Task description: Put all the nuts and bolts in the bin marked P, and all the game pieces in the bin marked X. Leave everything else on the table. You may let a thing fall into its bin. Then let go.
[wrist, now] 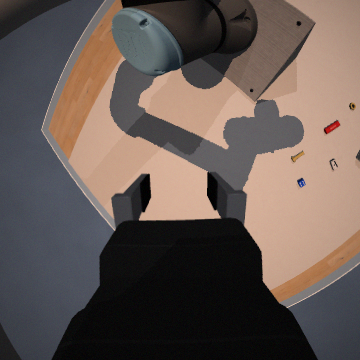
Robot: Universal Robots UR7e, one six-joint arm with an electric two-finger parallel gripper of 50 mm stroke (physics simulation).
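Pixels of known places: gripper, fingertip midpoint: [178, 184]; arm's base, origin of the base link: [224, 20].
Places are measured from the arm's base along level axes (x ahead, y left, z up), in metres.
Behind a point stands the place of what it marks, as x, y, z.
Observation:
My gripper [178, 184] {0.206, -0.202, 0.223} is open and empty, high above the table, left of the small things. At the right lie a brass-coloured bolt [297, 156] {0.330, -0.068, -0.095}, a blue die [301, 183] {0.390, -0.096, -0.089} with light marks, and a small brass-coloured nut [352, 106] {0.323, 0.144, -0.098} near the right edge. The bins marked P and X cannot be made out in the wrist view.
A red cylinder-like piece [332, 127] {0.327, 0.053, -0.091} and a small silvery metal piece [333, 164] {0.404, 0.005, -0.094} lie near the bolt. A dark thing [358, 156] {0.432, 0.082, -0.090} is cut off at the right edge. The robot's base plate [280, 42] {0.120, 0.036, 0.021} and blue-capped arm joint [145, 42] {0.047, -0.141, 0.177} stand at the top.

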